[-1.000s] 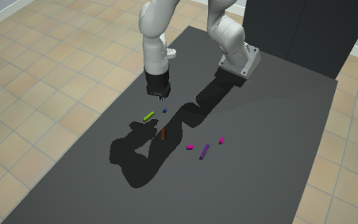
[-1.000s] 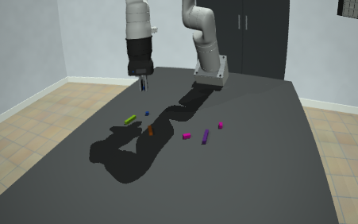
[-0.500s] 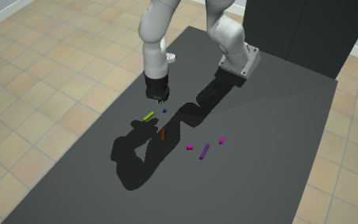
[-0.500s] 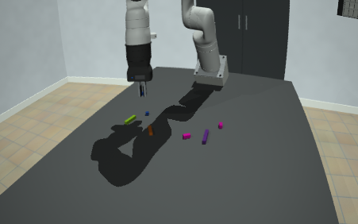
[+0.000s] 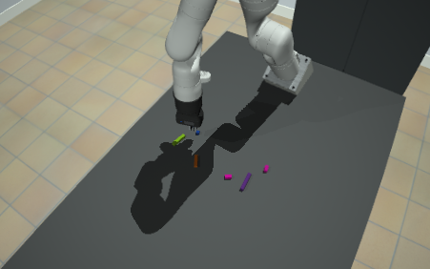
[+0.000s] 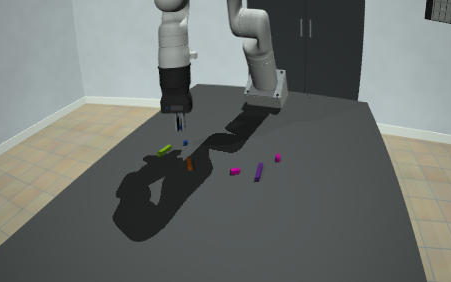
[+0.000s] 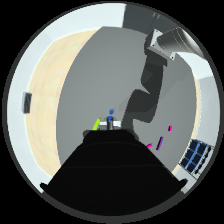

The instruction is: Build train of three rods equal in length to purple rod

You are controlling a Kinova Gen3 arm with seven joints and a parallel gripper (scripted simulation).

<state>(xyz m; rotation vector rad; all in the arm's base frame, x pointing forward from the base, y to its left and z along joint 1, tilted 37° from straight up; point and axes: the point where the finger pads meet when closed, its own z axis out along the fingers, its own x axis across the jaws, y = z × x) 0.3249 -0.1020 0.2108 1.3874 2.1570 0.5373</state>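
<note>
Now: hand 7 cm above the lime rod, 4 cm short of it and 3 cm to the left of it. The rest, counted from my hand: orange rod 7 cm to the left, 7 cm below, 6 cm ahead; then purple rod 23 cm to the left, 7 cm below, 2 cm ahead.
</note>
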